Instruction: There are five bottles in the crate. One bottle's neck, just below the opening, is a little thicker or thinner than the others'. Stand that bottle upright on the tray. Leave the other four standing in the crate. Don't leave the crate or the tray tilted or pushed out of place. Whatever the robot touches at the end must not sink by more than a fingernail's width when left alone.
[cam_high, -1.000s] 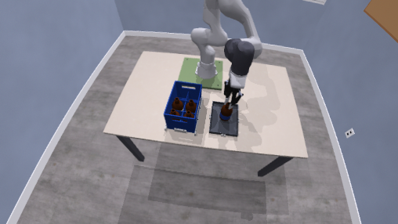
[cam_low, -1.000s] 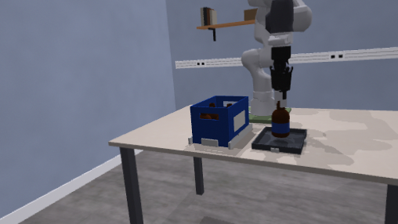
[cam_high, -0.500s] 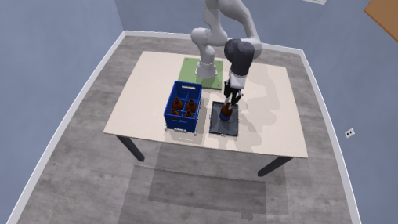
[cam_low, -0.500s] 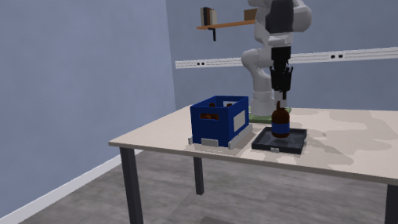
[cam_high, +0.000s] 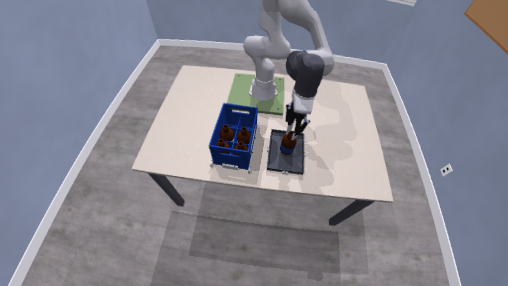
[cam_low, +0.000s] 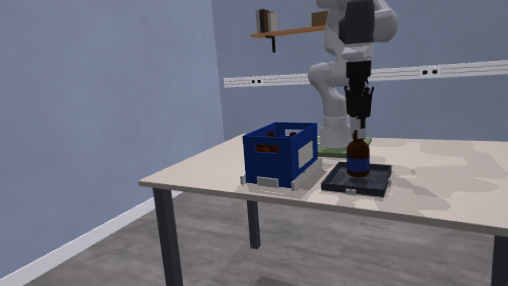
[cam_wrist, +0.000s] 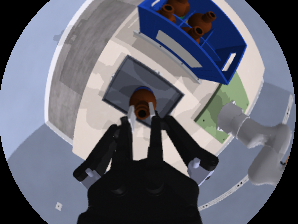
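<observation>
Now: hand 9 cm above the bottle. From my hand the other things lie so: blue crate: 4 cm behind, 27 cm to the right, 10 cm below; then dark tray: 17 cm below.
</observation>
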